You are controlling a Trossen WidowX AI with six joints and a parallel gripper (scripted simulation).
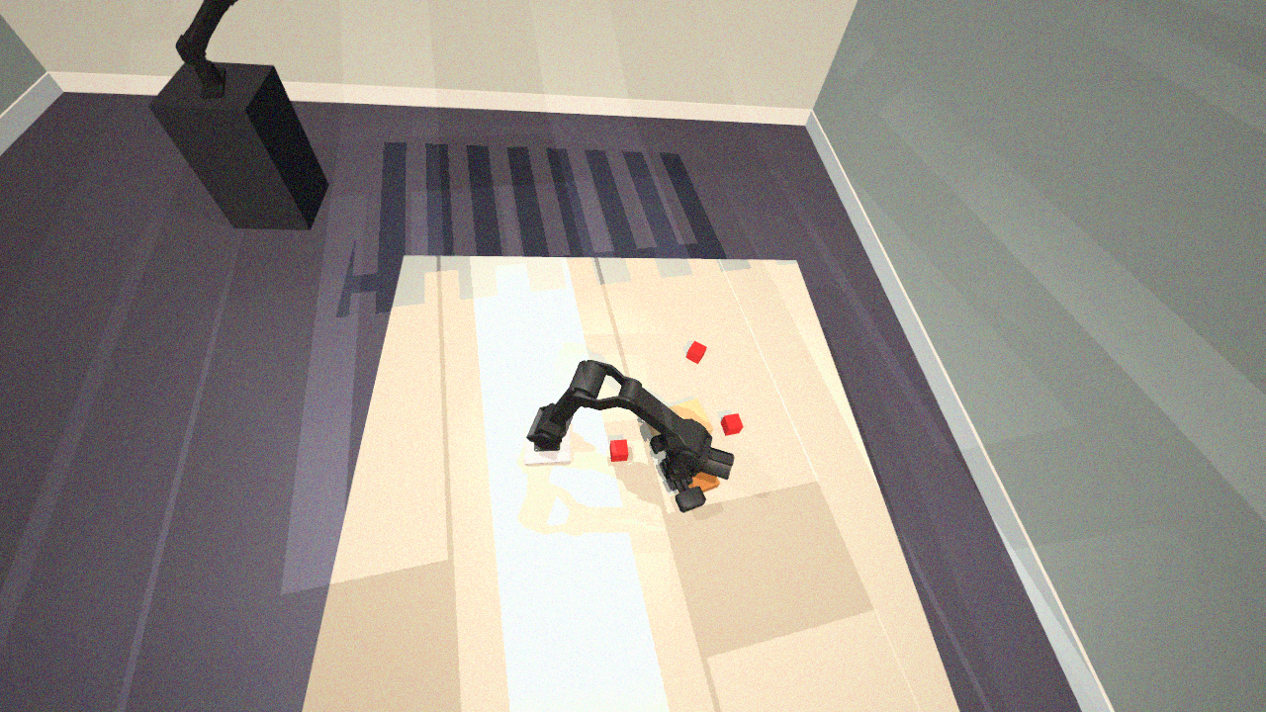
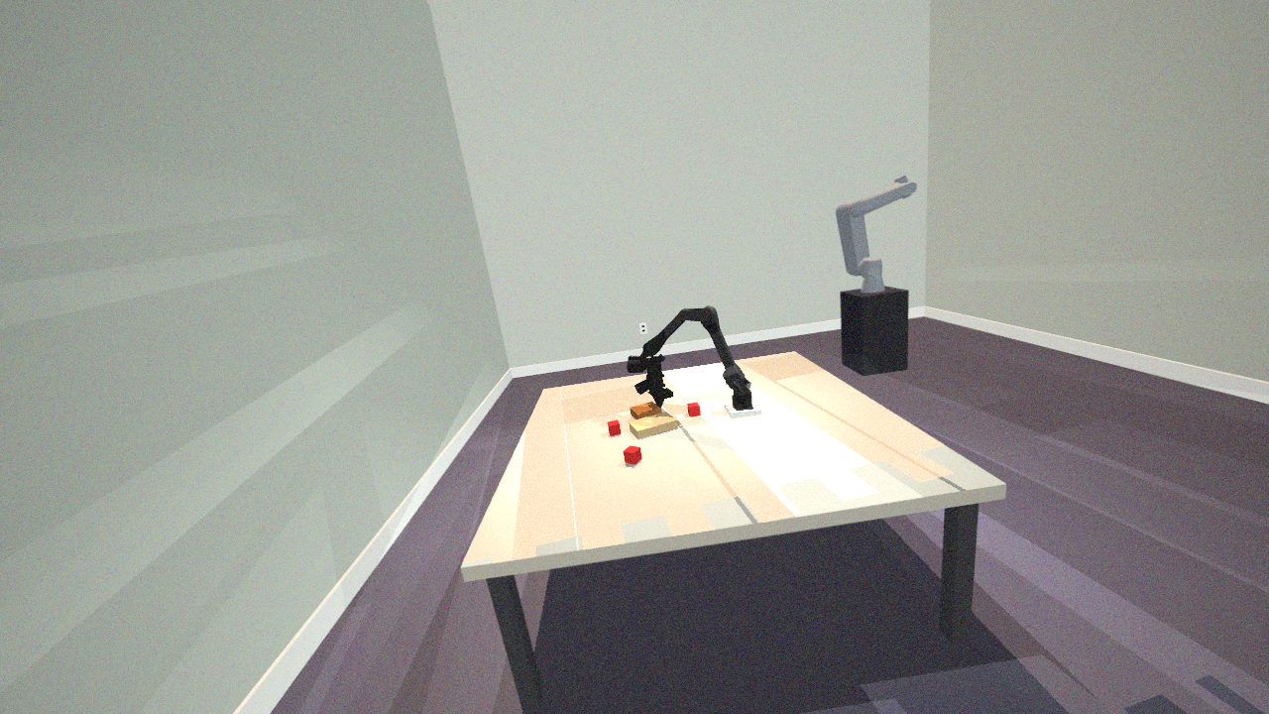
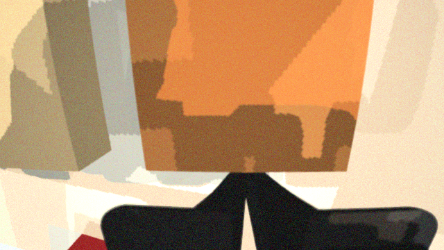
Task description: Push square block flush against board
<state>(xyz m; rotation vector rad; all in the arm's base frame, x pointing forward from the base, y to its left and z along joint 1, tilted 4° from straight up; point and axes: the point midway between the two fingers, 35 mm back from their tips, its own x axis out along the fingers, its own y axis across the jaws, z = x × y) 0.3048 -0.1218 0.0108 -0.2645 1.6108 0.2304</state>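
Right now the square block is 6 cm ahead of my gripper tip, 2 cm to the left of it and 1 cm above it. From my gripper tip the other things lie so: tan board: 4 cm ahead, 16 cm to the left, 1 cm above.
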